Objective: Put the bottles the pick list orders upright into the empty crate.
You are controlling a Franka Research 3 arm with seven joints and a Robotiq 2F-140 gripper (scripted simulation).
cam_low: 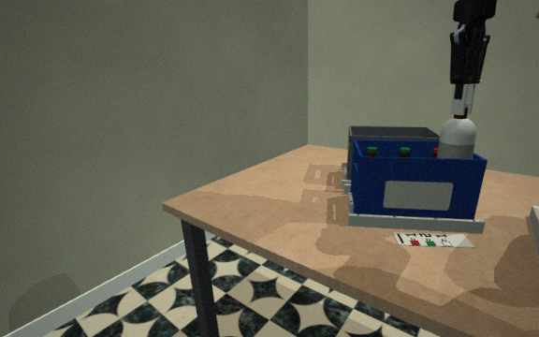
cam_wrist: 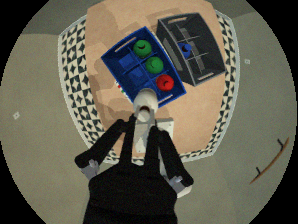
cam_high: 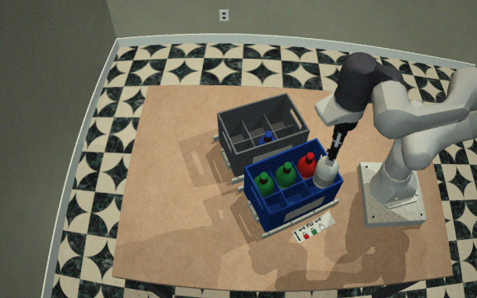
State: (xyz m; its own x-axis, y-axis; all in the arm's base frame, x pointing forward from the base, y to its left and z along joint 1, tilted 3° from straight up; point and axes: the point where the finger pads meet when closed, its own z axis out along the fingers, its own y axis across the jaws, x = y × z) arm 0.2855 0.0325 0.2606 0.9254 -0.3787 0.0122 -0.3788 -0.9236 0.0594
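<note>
The white bottle is 8 cm below my hand. Also, from my hand: blue crate 22 cm below, 10 cm ahead; then pick list 30 cm below, 11 cm to the left, 1 cm ahead; then red bottle 21 cm below, 8 cm to the right, 4 cm ahead.
</note>
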